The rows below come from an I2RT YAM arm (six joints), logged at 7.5 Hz.
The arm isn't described. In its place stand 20 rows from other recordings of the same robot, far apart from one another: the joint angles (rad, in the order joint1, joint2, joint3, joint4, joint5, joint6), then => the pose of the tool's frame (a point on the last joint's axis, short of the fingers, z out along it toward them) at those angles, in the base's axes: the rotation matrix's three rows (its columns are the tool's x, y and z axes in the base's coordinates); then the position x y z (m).
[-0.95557 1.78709 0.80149 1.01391 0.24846 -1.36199] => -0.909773, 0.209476, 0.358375; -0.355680, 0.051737, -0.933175; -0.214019, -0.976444, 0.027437; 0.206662, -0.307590, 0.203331
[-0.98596 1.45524 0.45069 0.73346 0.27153 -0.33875] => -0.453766, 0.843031, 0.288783; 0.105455, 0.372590, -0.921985; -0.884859, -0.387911, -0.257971; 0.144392, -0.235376, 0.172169
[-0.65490 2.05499 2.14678 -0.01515 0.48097 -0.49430] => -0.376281, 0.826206, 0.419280; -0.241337, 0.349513, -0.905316; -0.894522, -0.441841, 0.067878; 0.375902, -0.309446, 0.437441
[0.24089 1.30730 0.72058 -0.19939 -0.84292 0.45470] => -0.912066, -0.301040, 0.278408; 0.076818, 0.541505, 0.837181; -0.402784, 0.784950, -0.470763; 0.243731, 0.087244, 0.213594
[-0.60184 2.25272 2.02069 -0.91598 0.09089 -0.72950] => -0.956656, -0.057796, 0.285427; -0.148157, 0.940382, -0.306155; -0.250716, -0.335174, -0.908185; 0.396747, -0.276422, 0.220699
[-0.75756 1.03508 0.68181 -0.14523 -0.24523 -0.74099] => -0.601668, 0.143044, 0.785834; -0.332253, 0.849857, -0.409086; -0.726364, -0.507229, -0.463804; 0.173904, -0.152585, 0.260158
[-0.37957 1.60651 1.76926 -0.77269 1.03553 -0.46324] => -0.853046, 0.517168, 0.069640; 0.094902, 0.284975, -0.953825; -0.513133, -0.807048, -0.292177; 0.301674, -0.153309, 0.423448
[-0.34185 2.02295 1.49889 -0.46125 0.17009 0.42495] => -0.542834, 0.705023, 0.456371; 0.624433, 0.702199, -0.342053; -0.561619, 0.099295, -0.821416; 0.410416, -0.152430, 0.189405
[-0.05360 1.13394 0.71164 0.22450 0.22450 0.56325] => -0.021651, 0.333231, 0.942597; 0.522448, 0.807614, -0.273511; -0.852396, 0.486536, -0.191581; 0.262155, -0.022001, 0.285660
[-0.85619 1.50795 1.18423 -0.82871 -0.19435 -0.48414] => -0.851009, 0.331737, 0.407104; 0.284024, 0.942798, -0.174537; -0.441717, -0.032905, -0.896551; 0.201156, -0.221370, 0.256396
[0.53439 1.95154 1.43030 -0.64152 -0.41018 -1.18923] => 0.265711, -0.957750, 0.110056; -0.831726, -0.170016, 0.528513; -0.487472, -0.231968, -0.841761; 0.339381, 0.217352, 0.190738
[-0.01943 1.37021 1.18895 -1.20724 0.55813 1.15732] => -0.292068, 0.945577, 0.143459; 0.782587, 0.322511, -0.532489; -0.549776, -0.043254, -0.834191; 0.237680, -0.023476, 0.284589
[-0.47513 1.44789 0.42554 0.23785 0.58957 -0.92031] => -0.961475, -0.057772, 0.268755; -0.249219, 0.595759, -0.763519; -0.116003, -0.801083, -0.587205; 0.204257, -0.127336, 0.124542
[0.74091 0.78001 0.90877 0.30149 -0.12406 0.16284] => 0.181649, -0.792690, 0.581933; 0.384196, 0.601952, 0.700034; -0.905206, 0.096416, 0.413892; 0.120210, 0.115934, 0.435731
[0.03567 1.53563 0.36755 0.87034 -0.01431 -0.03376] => -0.291342, -0.059198, 0.954786; -0.044168, 0.997851, 0.048390; -0.955599, -0.028073, -0.293330; 0.266524, 0.010021, 0.143303
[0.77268 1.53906 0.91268 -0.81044 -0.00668 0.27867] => -0.874441, -0.476525, 0.090981; -0.468322, 0.878104, 0.098025; -0.126602, 0.043108, -0.991016; 0.185950, 0.181612, 0.173738
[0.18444 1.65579 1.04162 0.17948 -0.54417 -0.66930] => 0.059071, -0.741918, 0.667884; -0.528958, 0.544140, 0.651241; -0.846590, -0.391752, -0.360300; 0.362268, 0.086334, 0.240405
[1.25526 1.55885 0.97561 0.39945 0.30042 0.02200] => -0.074690, -0.816322, 0.572747; -0.161087, 0.576685, 0.800928; -0.984110, -0.032441, -0.174572; 0.121909, 0.339502, 0.272896
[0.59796 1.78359 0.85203 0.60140 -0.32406 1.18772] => -0.826036, -0.043999, 0.561897; 0.501181, 0.398738, 0.768001; -0.257841, 0.916009, -0.307320; 0.301069, 0.218788, 0.175786
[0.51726 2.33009 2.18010 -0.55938 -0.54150 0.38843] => -0.813202, -0.492371, 0.310280; -0.089252, 0.632346, 0.769527; -0.575097, 0.598088, -0.558171; 0.453547, 0.279147, 0.259632
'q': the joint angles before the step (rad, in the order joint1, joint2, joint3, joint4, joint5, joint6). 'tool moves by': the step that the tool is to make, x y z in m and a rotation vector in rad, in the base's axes. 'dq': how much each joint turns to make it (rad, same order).
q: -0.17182, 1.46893, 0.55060, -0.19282, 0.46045, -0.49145
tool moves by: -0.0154, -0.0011, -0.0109, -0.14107, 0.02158, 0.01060
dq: 0.00016, -0.02191, -0.09765, 0.12201, 0.12161, -0.08700
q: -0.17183, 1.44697, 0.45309, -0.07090, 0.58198, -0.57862
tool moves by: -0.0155, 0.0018, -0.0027, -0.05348, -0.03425, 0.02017
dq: -0.00001, -0.06721, -0.09039, 0.09424, 0.02974, -0.05009
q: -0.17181, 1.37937, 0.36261, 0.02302, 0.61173, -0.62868
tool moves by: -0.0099, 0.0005, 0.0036, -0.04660, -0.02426, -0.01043
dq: -0.00022, -0.06671, -0.04286, 0.01908, 0.04025, -0.01871
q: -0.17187, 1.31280, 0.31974, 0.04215, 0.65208, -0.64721
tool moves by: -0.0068, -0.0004, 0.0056, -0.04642, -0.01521, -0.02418
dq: -0.00113, -0.05933, -0.01957, -0.01121, 0.04840, -0.00895
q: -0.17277, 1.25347, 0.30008, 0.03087, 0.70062, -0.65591
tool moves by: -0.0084, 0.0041, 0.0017, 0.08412, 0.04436, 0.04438
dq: 0.00087, -0.05946, 0.00370, -0.12749, -0.08656, 0.01008
